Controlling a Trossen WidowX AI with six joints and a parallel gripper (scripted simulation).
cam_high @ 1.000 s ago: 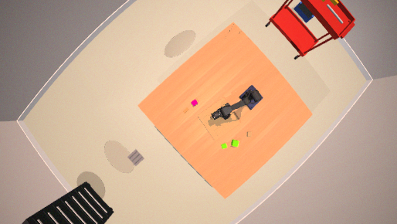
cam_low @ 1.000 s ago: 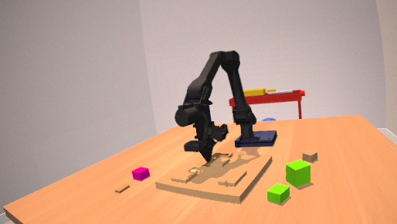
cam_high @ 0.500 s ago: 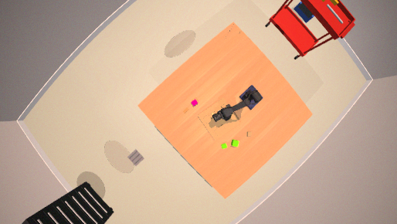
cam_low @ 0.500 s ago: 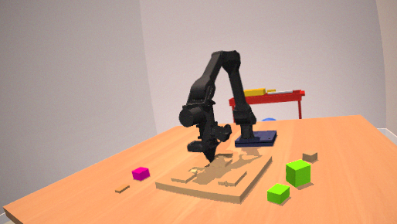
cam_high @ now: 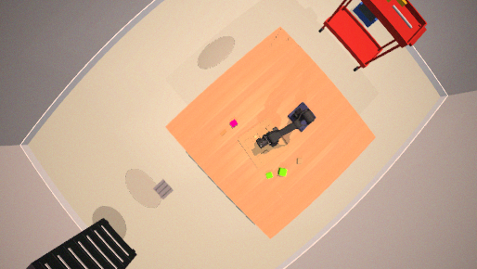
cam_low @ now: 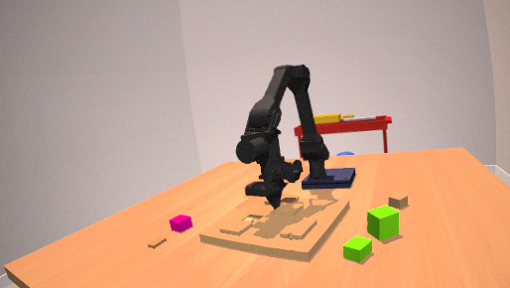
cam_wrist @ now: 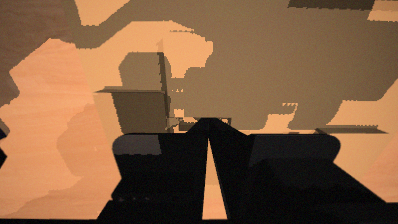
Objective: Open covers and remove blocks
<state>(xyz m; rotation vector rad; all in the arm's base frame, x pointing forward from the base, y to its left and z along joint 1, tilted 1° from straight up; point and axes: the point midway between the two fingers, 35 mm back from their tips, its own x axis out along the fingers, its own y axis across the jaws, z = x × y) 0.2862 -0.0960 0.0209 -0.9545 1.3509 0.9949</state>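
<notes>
My gripper tip is 4 cm short of the tan puzzle board and 1 cm to the right of it. The rest, counted from my gripper tip: magenta block: 27 cm to the right, 7 cm ahead, 1 cm below; small green block: 23 cm ahead, 21 cm to the left, 1 cm below; large green block: 27 cm to the left, 14 cm ahead.
</notes>
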